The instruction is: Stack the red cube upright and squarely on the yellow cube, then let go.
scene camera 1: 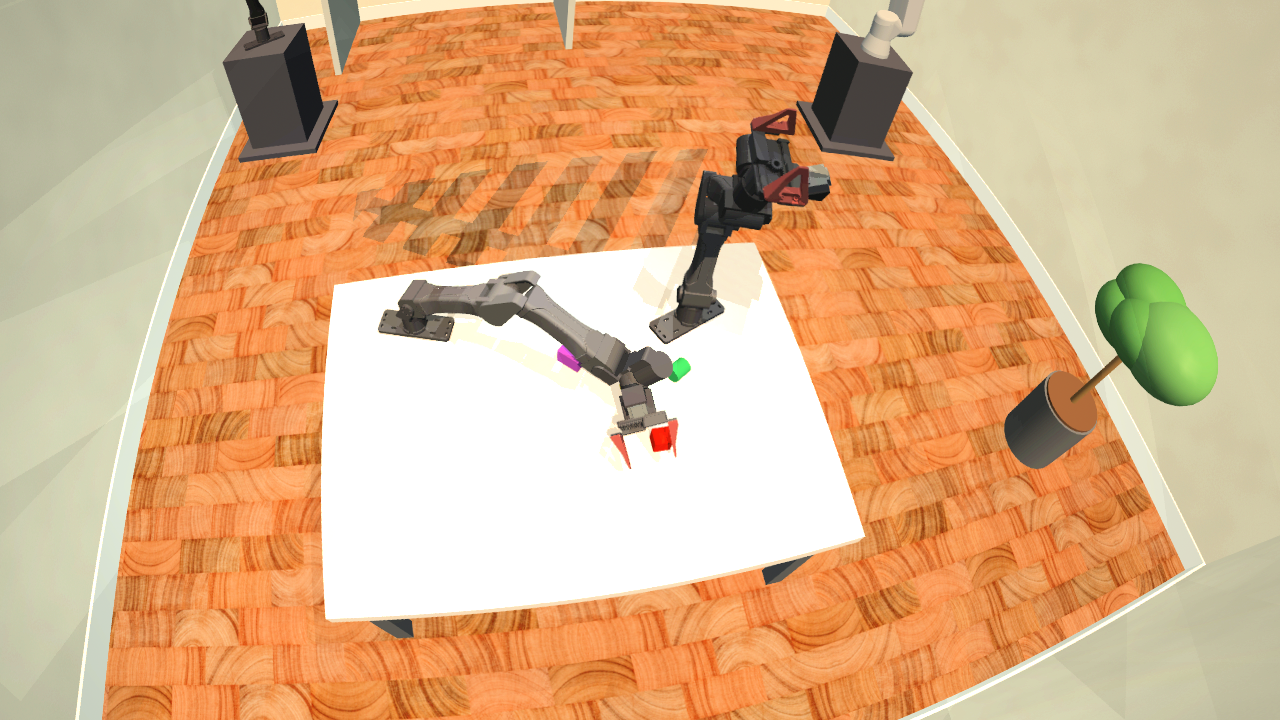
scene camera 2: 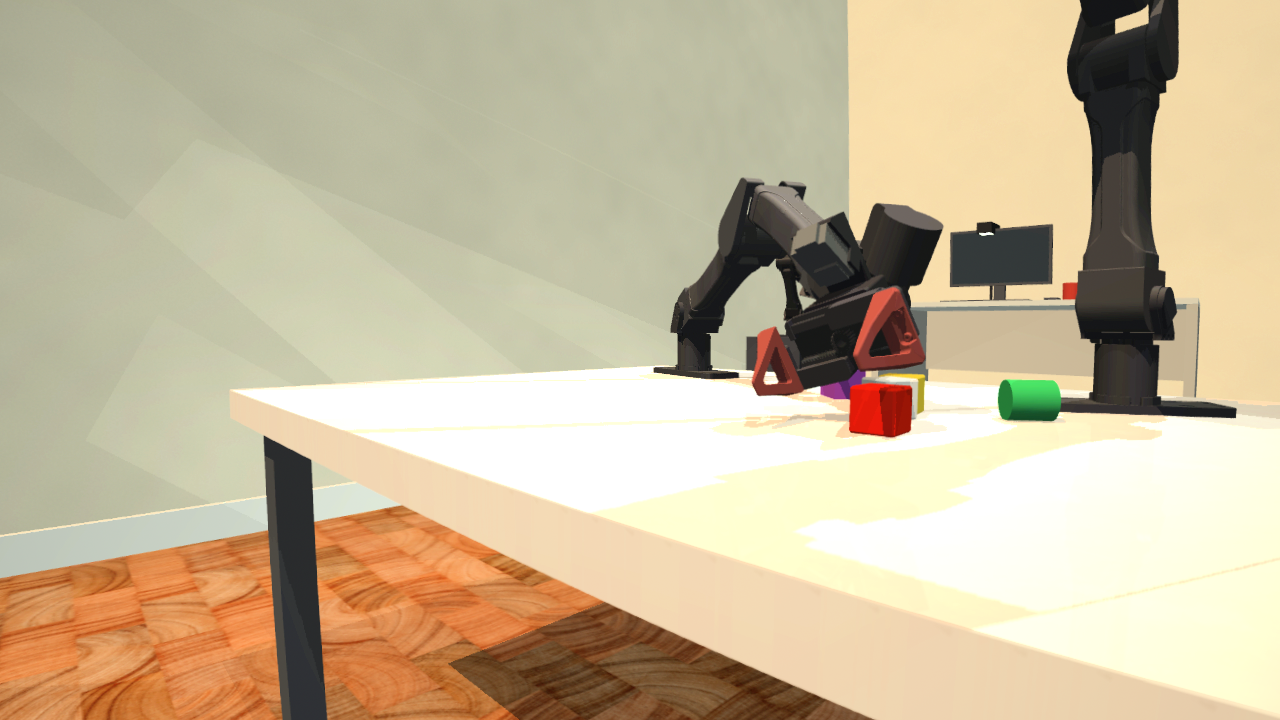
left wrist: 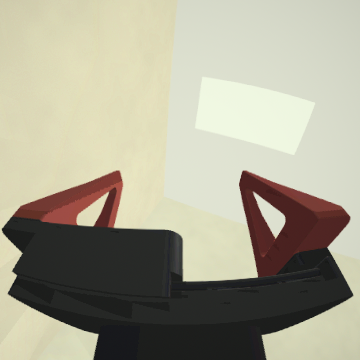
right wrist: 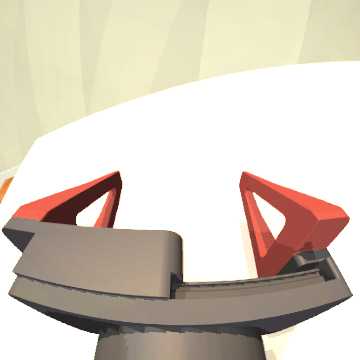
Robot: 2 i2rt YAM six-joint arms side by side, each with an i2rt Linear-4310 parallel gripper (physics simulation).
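Note:
The red cube [scene camera 1: 660,438] [scene camera 2: 880,409] sits flat on the table, apart from the yellow cube. The yellow cube [scene camera 2: 921,394] stands behind it in scene camera 2, partly covered by a white block; it does not show in scene camera 1. My right gripper [scene camera 1: 652,461] [scene camera 2: 841,376] [right wrist: 180,177] is open, tilted and low over the table. In scene camera 1 the red cube appears between its fingers, near the right-hand one; in scene camera 2 the fingers are above and behind the cube, not gripping it. My left gripper [scene camera 1: 799,143] [left wrist: 180,176] is open and empty, raised high.
The white block [scene camera 2: 913,398] stands beside the yellow cube, behind the red one. A purple block [scene camera 1: 568,358] [scene camera 2: 836,386] lies near the right forearm. A green cylinder [scene camera 1: 680,368] [scene camera 2: 1029,400] lies on its side on the table [scene camera 1: 429,501] [scene camera 2: 447,429], near the left arm's base.

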